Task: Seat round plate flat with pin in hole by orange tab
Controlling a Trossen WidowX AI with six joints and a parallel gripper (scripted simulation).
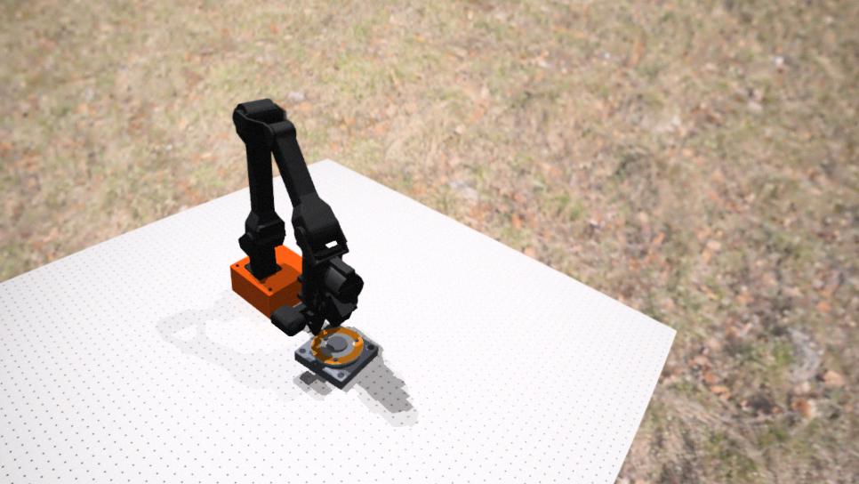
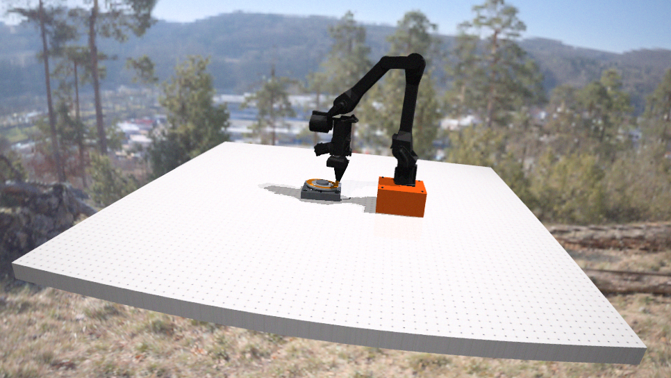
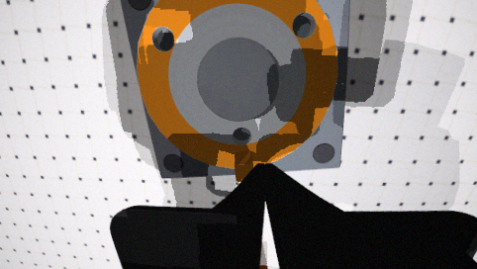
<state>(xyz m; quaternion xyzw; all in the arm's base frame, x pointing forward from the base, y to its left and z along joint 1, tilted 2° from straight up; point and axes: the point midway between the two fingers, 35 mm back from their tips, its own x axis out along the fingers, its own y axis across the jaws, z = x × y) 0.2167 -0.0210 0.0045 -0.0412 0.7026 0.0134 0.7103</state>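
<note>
Now: gripper tip 2 cm to the right of the round plate and 2 cm short of it. From my gripper tip the other things lie so: dark square base 5 cm ahead, 2 cm to the left, 2 cm below.
</note>
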